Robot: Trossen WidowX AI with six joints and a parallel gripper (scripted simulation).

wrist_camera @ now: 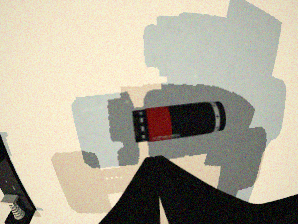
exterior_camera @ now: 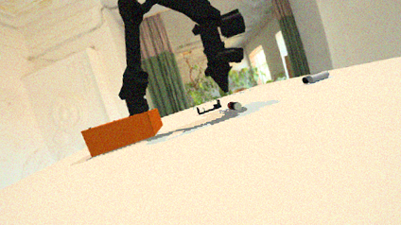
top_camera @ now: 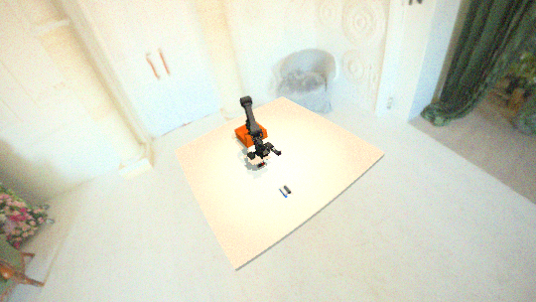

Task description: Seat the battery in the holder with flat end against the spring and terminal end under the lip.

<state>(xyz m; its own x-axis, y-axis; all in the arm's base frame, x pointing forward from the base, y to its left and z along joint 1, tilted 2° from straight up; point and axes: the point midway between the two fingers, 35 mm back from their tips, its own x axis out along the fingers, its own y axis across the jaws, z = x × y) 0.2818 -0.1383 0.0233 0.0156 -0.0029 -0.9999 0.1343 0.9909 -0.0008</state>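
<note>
Now: gripper tip 40 mm above the battery and 20 mm to the left of it.
</note>
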